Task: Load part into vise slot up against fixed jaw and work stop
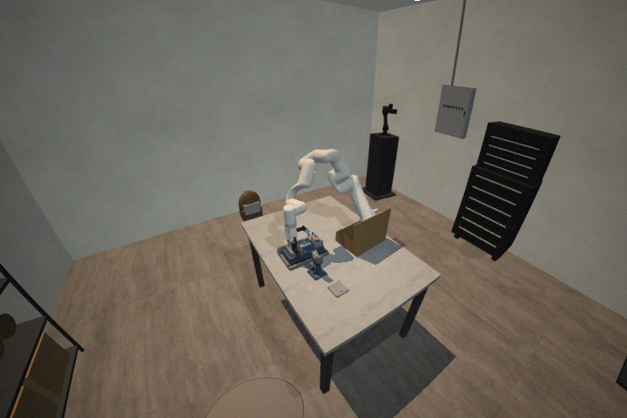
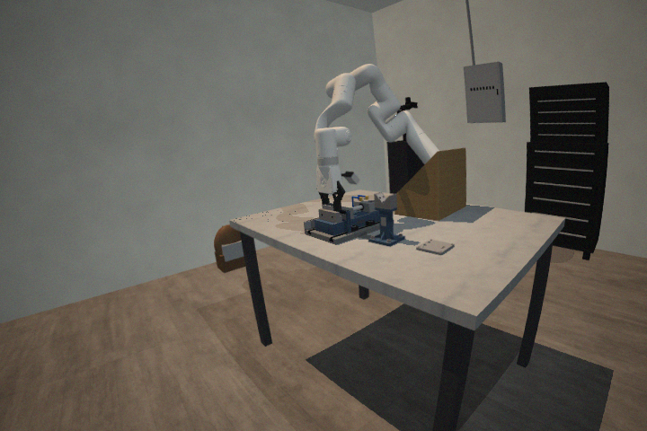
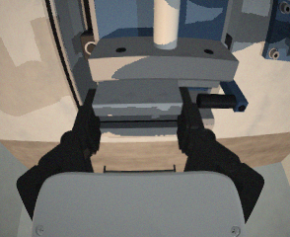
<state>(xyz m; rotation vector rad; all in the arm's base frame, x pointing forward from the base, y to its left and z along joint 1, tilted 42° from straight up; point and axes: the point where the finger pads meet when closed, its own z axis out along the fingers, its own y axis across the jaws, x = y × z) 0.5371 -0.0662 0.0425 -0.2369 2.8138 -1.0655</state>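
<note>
Right now my hand is right at the part. Also, from my hand: moving jaw: 40 mm behind, 20 mm to the left, 30 mm below; then air cylinder rod: 90 mm behind, 10 mm to the left, 30 mm below; then work stop: 10 mm behind, 70 mm to the left, 10 mm below.
</note>
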